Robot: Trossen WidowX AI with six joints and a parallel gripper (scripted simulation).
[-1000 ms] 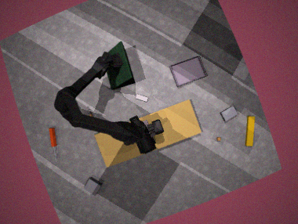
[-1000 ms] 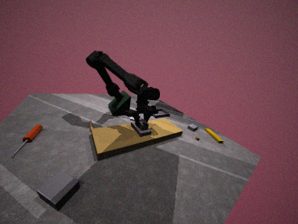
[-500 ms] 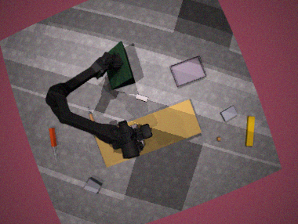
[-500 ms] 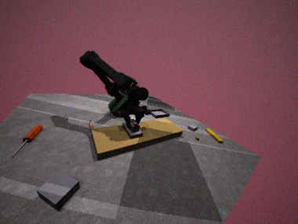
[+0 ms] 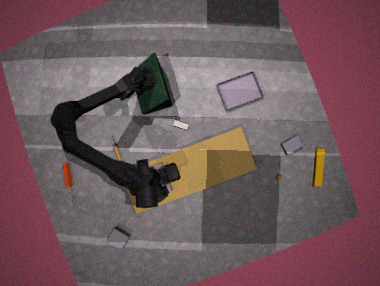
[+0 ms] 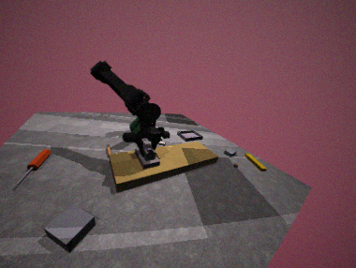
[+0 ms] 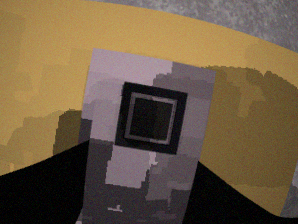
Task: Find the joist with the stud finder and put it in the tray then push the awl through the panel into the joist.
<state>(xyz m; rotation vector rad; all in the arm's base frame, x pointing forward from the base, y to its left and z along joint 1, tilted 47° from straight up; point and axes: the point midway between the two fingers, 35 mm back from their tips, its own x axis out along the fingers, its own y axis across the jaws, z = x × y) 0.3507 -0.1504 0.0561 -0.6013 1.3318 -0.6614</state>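
The tray is 45 cm to the left of my gripper tip, 19 cm behind it and 5 cm below it. From my gripper tip the other things lie so: stud finder: 2 cm above, 1 cm ahead; orange awl: 20 cm behind, 11 cm to the right, 6 cm below; white piece: 17 cm to the left, 17 cm behind, 6 cm below.
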